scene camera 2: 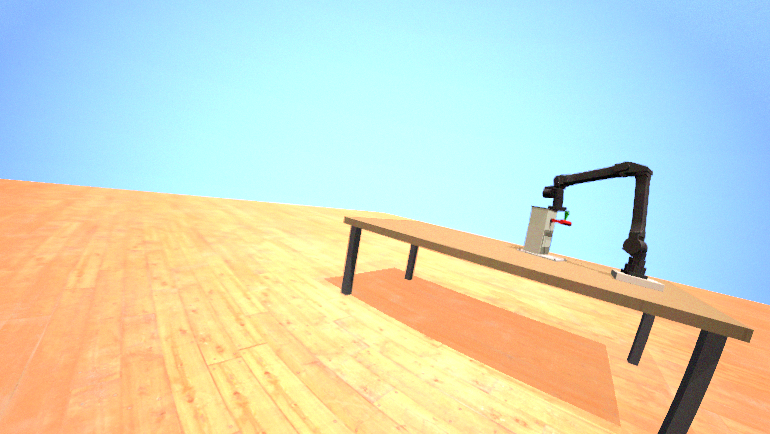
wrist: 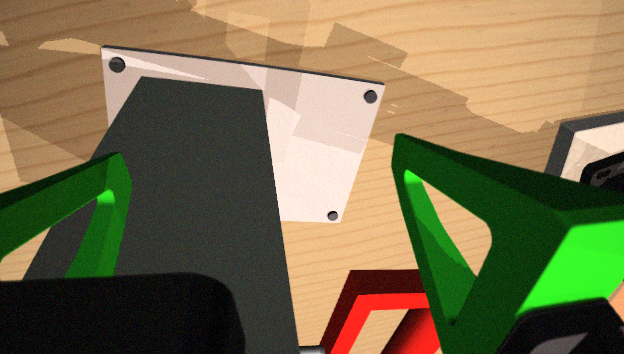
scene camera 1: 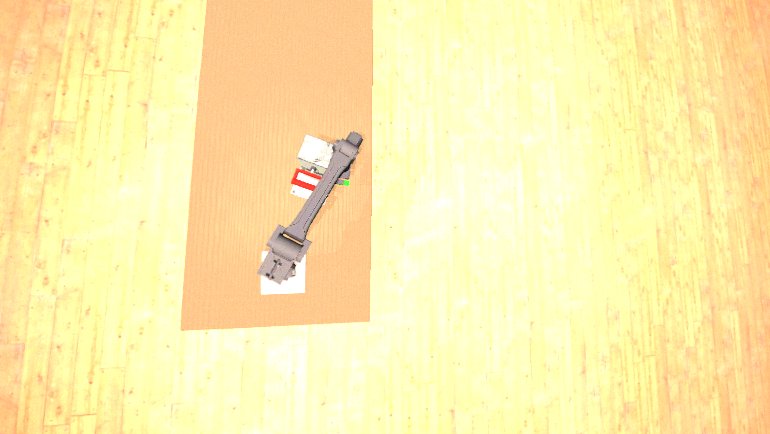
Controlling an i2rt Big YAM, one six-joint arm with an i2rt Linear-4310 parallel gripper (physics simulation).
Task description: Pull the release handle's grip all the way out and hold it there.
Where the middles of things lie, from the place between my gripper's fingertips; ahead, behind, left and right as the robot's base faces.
Now: hand 40 mm short of the white base plate (wrist: 318, 124), 110 mm to the right of it and 190 mm above it.
